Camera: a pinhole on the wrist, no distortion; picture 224 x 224 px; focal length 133.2 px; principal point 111.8 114.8 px. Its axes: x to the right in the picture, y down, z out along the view. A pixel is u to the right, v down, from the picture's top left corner.
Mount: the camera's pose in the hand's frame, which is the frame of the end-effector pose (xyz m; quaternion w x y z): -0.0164 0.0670 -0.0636 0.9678 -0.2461 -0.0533 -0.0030
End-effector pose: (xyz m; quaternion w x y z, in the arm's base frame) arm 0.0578 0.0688 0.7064 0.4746 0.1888 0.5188 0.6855
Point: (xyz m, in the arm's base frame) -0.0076 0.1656 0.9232
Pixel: 177.6 159.9
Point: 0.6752 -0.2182 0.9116
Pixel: outside the picture
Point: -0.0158 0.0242 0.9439
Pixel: 86.6 215.7
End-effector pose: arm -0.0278 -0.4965 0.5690 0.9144 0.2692 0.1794 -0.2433
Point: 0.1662 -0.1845 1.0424
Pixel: 82.1 184.8
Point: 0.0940 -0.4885 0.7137
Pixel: 157.9 90.1
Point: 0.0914 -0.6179 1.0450
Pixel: 110.7 72.0
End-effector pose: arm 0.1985 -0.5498 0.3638 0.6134 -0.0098 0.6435 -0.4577
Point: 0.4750 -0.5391 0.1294
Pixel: 178.8 156.0
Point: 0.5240 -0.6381 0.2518
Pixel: 153.3 94.8
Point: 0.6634 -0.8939 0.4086
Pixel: 144.2 30.9
